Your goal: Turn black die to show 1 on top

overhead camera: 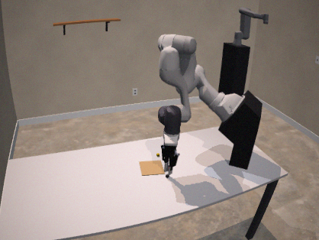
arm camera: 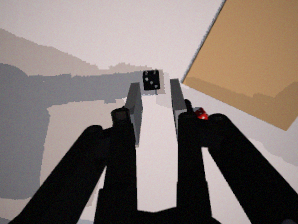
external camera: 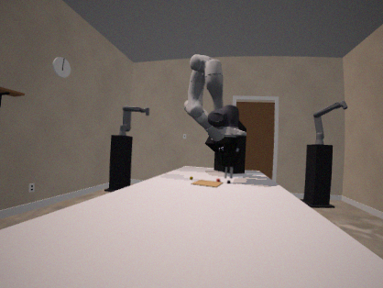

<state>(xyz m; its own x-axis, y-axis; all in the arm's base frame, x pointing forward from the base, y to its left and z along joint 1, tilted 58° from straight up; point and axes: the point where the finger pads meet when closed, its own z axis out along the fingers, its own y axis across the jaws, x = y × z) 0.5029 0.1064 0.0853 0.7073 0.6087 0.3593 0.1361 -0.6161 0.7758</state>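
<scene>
Now: the black die 5 cm below my hand and 1 cm ahead of it. From my hand the other things lie so: yellow die: 22 cm to the right, 5 cm below, 5 cm behind; then tan mat: 12 cm to the right, 6 cm below, 5 cm ahead; then red die: 5 cm to the right, 5 cm below, 3 cm behind.
</scene>
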